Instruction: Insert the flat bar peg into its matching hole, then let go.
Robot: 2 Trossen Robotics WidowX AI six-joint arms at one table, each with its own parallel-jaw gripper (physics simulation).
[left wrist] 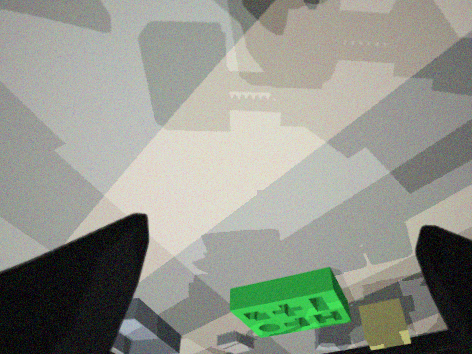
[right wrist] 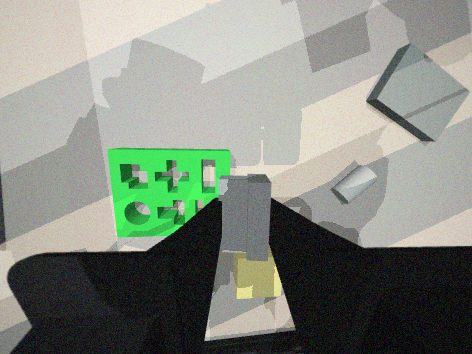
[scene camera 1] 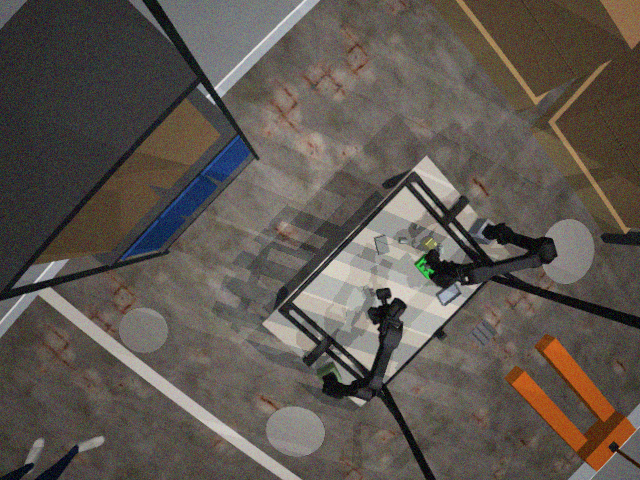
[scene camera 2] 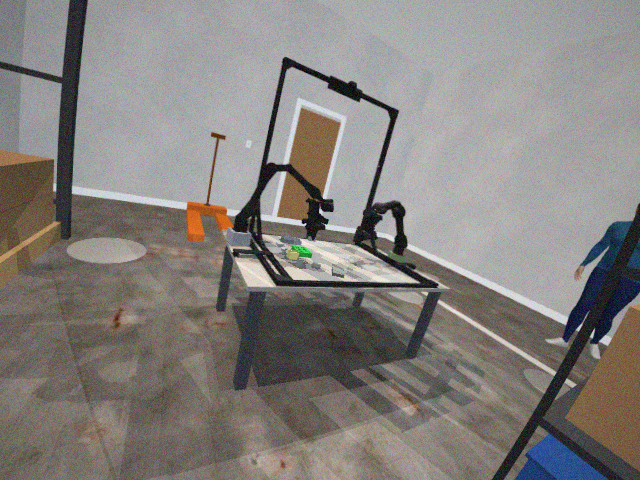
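A green block (right wrist: 164,189) (scene camera 1: 424,268) (scene camera 2: 302,250) (left wrist: 287,298) with several shaped holes lies flat on the table. Its rectangular slot (right wrist: 208,175) is at the upper right of the block in the right wrist view. My right gripper (right wrist: 242,204) (scene camera 1: 434,267) (scene camera 2: 313,232) is shut on the grey flat bar peg (right wrist: 246,211). It holds the peg upright above the table, just past the block's right edge, near the slot. My left gripper (scene camera 1: 384,294) (scene camera 2: 366,236) is open and empty, over the table's middle, away from the block.
A yellow cube (right wrist: 257,279) (left wrist: 382,321) (scene camera 1: 431,243) (scene camera 2: 292,254) sits close beside the block, under the held peg in the right wrist view. A grey cylinder (right wrist: 354,184) and a flat grey box (right wrist: 394,95) lie further right. A black frame (scene camera 2: 385,143) rims the table.
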